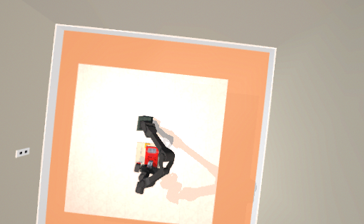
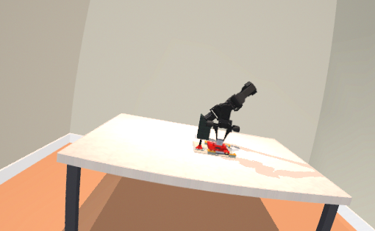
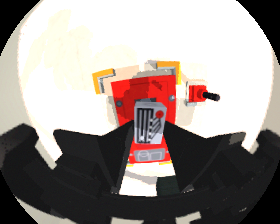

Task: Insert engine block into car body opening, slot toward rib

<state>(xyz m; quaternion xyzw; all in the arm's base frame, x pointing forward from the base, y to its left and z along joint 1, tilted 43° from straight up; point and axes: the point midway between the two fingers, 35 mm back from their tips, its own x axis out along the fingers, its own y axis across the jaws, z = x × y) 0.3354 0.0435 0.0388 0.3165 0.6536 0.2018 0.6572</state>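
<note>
Now: gripper tip 10 mm above the grey engine block.
</note>
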